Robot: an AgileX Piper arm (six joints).
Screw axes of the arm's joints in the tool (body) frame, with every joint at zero. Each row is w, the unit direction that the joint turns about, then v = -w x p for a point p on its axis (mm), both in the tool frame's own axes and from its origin. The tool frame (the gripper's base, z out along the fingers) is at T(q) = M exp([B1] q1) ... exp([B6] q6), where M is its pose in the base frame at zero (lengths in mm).
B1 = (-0.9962, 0, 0.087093, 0, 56.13, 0)
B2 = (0, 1, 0, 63.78, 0, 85.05)
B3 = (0, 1, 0, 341.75, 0, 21.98)
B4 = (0, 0, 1, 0, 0, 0)
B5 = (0, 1, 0, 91, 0, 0)
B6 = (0, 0, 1, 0, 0, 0)
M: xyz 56.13 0 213.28 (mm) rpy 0 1.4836 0 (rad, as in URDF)
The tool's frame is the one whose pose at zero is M.
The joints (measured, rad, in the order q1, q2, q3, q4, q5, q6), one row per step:
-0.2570 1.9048 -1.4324 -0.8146 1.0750 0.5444
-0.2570 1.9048 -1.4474 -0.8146 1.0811 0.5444
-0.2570 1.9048 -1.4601 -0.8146 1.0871 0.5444
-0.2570 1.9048 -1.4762 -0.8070 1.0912 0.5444
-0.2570 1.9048 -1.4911 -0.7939 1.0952 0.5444
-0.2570 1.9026 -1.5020 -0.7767 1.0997 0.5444
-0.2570 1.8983 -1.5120 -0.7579 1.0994 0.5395
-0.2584 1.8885 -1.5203 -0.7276 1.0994 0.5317
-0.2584 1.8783 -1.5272 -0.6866 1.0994 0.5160
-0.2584 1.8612 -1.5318 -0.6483 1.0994 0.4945
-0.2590 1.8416 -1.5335 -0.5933 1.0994 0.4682
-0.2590 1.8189 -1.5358 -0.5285 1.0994 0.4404
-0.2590 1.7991 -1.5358 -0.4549 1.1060 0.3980
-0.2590 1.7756 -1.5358 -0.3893 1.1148 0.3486
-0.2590 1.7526 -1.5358 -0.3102 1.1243 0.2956
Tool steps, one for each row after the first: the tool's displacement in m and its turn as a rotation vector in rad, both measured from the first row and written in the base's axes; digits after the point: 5 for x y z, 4 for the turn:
0.00146 -0.00058 0.00393 -0.0043 -0.0100 -0.0041
0.00258 -0.00107 0.00727 -0.0080 -0.0179 -0.0082
0.00423 -0.00119 0.01110 -0.0055 -0.0323 -0.0137
0.00566 -0.00093 0.01432 0.0025 -0.0469 -0.0209
0.00625 -0.00020 0.01715 0.0147 -0.0602 -0.0296
0.00688 0.00077 0.02052 0.0283 -0.0754 -0.0316
0.00634 0.00221 0.02503 0.0512 -0.0950 -0.0364
0.00583 0.00496 0.02884 0.0838 -0.1112 -0.0364
0.00409 0.00794 0.03494 0.1124 -0.1279 -0.0298
0.00168 0.01209 0.04052 0.1559 -0.1461 -0.0234
-0.00095 0.01739 0.04718 0.2074 -0.1704 -0.0154
-0.00380 0.02346 0.05183 0.2672 -0.1793 0.0004
-0.00749 0.02934 0.05833 0.3178 -0.1855 0.0263
-0.01094 0.03641 0.06445 0.3804 -0.1947 0.0559

